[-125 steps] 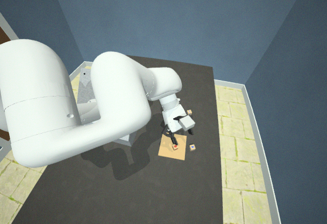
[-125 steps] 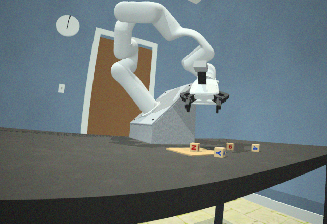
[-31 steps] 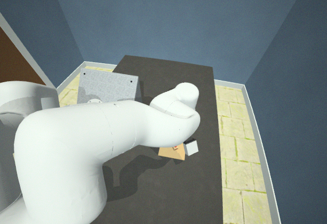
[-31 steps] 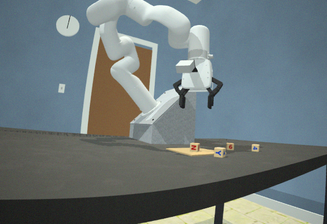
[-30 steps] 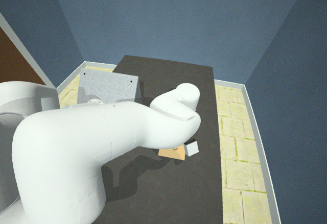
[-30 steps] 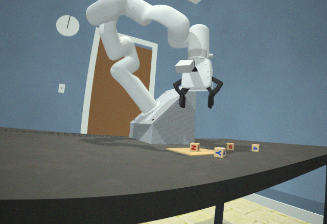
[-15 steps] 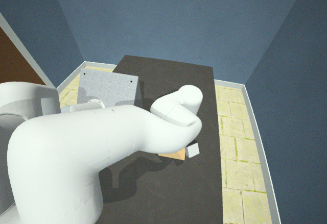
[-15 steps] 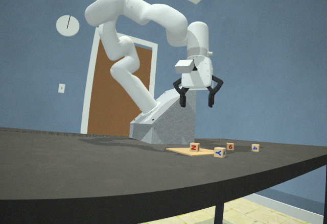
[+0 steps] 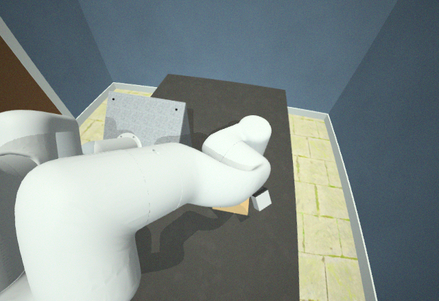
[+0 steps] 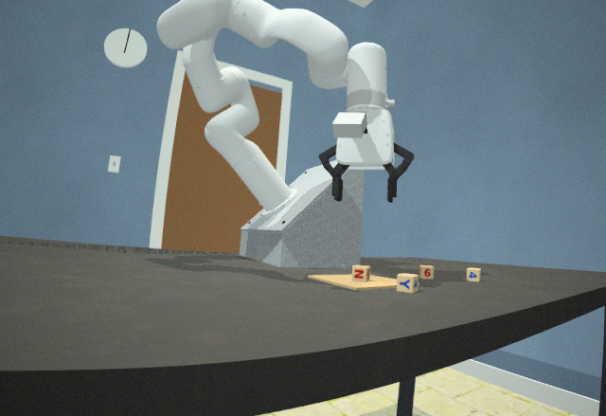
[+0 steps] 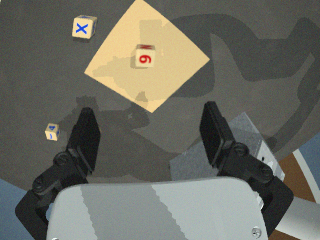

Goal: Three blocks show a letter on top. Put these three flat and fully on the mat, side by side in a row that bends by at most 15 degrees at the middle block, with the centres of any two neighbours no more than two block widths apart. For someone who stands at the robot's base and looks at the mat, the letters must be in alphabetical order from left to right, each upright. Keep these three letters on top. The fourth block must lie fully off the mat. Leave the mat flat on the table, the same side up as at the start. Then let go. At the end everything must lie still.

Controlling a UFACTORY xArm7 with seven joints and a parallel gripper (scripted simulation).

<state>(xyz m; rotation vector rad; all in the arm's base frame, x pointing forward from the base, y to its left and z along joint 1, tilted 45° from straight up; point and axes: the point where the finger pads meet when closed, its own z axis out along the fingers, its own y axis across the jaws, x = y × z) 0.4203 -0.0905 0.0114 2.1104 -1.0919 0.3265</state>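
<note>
The tan mat is 10 mm behind my hand, 10 mm to the left of it and 150 mm below it. From my hand the other things lie so: block (80 mm ahead, 240 mm to the left, 140 mm below).
</note>
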